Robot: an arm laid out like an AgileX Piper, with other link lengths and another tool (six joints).
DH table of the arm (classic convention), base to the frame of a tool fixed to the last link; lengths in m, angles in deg. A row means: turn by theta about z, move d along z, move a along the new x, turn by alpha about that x. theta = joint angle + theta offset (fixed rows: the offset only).
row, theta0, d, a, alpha
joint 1, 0, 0.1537, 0, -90
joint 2, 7.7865, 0, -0.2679, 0
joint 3, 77.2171, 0, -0.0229, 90
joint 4, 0, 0.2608, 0, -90
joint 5, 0, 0, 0, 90
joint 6, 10.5, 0.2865, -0.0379, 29.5
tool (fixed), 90, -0.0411, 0, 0
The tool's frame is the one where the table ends.
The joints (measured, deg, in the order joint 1, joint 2, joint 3, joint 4, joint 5, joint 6), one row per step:
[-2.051, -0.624, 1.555, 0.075, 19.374, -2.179]
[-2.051, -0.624, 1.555, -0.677, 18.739, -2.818]
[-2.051, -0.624, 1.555, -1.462, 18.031, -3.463]
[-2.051, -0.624, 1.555, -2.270, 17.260, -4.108]
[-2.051, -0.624, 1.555, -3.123, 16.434, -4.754]
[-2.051, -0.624, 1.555, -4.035, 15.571, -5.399]
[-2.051, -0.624, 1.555, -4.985, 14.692, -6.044]
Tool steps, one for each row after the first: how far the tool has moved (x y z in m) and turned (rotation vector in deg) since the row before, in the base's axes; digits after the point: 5 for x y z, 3 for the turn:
[0.00025, -0.00012, 0.00245, -1.389, -0.585, 0.115]
[0.00026, -0.00007, 0.00275, -1.433, -0.653, 0.117]
[0.00024, 0.00000, 0.00302, -1.461, -0.712, 0.119]
[0.00022, 0.00008, 0.00323, -1.512, -0.763, 0.121]
[0.00018, 0.00016, 0.00337, -1.574, -0.794, 0.122]
[0.00014, 0.00025, 0.00341, -1.615, -0.806, 0.125]

